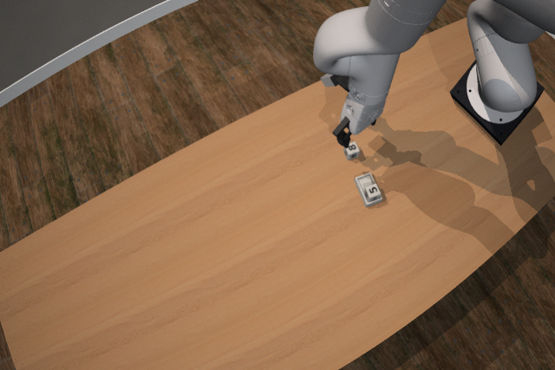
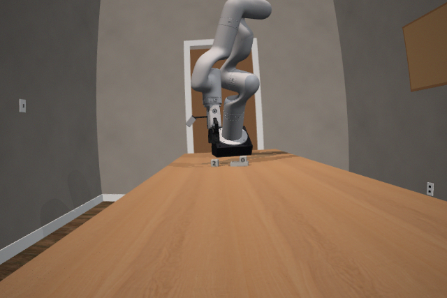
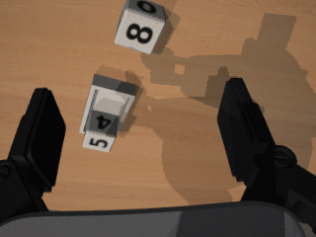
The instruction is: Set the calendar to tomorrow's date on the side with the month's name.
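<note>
My hand is 9 cm above the white digit cube. From my hand the other things lie so: calendar tray (4 cm ahead, 10 cm to the left, 10 cm below).
</note>
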